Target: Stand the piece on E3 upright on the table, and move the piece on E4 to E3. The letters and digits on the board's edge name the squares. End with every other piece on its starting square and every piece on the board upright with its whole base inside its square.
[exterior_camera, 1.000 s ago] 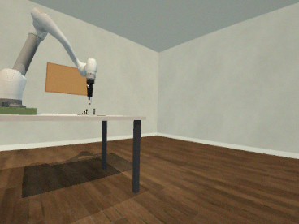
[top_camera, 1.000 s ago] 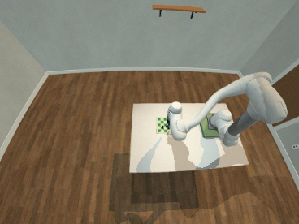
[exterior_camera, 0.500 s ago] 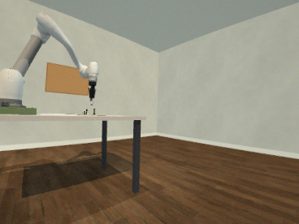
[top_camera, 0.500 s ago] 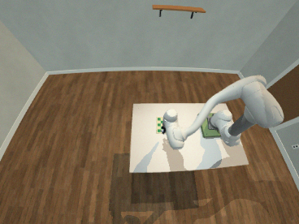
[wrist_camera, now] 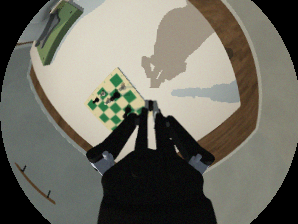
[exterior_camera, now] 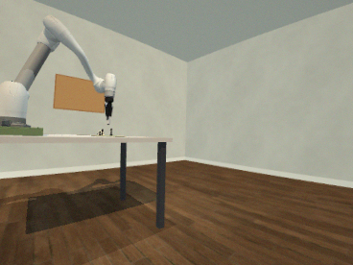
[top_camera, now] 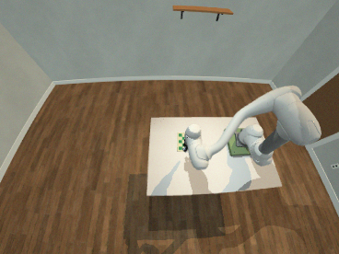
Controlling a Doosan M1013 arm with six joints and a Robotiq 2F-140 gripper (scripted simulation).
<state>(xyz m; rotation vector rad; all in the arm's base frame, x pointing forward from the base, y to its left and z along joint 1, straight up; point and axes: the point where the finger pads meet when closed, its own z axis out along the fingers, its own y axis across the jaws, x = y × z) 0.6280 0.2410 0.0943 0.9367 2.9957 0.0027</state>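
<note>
Right now my hand is 110 mm above the pale piece, 70 mm to the left of it and 70 mm past it. The rest, counted from my hand: dark piece: 30 mm below; green-and-white chessboard: 140 mm to the right, 140 mm below, 20 mm behind.
</note>
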